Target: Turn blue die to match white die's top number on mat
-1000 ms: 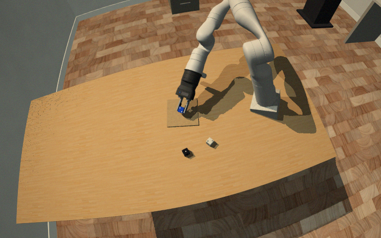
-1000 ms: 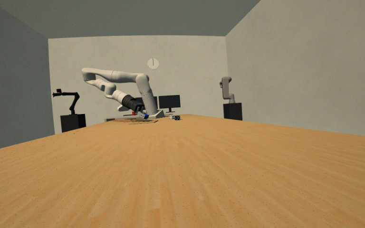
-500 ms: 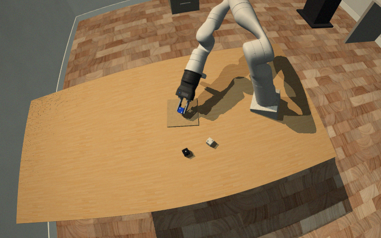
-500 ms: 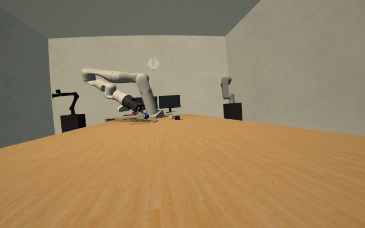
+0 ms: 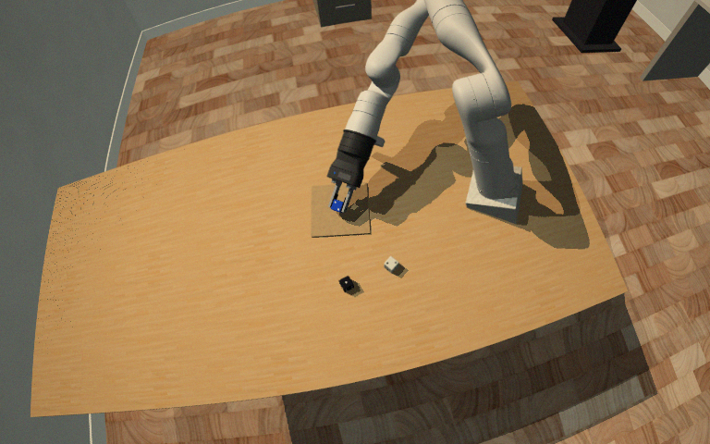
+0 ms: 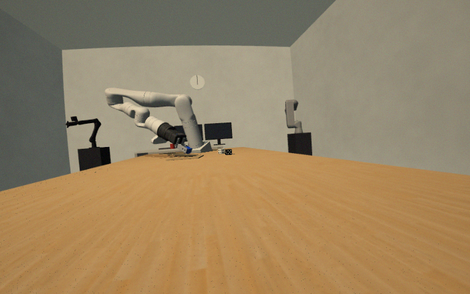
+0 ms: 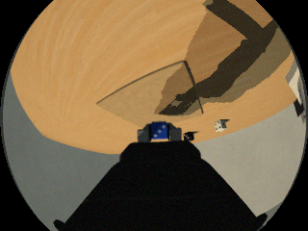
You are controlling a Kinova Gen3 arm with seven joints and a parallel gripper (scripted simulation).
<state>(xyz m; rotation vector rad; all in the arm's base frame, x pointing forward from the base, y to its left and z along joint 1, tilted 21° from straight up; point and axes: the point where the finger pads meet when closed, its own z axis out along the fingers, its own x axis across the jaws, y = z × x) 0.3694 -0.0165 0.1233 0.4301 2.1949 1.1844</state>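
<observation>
The blue die lies 10 mm to the left of my hand. From my hand the other things lie so: tan mat (40 mm below); then black die (190 mm to the left, 30 mm below, 20 mm ahead); then white die (170 mm to the left, 80 mm behind, 30 mm below).
</observation>
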